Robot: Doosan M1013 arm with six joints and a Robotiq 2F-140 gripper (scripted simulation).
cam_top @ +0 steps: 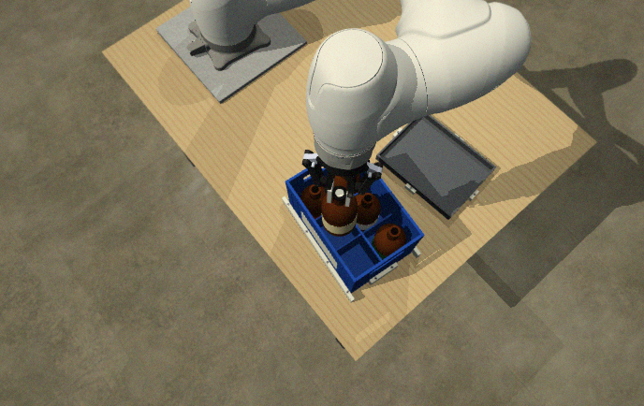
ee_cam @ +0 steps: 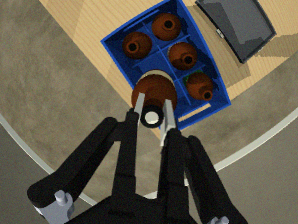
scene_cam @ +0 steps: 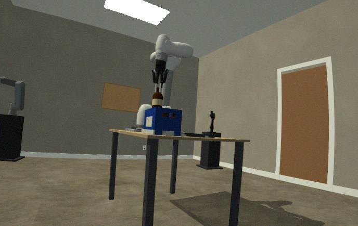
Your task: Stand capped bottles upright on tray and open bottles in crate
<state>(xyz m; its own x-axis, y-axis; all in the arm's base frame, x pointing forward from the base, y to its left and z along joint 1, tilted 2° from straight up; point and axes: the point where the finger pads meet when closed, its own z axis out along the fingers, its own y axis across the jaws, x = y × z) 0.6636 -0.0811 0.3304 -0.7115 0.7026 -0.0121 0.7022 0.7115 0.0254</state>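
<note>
Now: hand 10 mm short of the capped bottle and 80 mm above it. The rest, counted from my hand: blue crate: 40 mm to the left, 250 mm below; then dark grey tray: 20 mm behind, 330 mm to the left, 320 mm below; then uncapped bottle: 80 mm to the left, 240 mm below.
</note>
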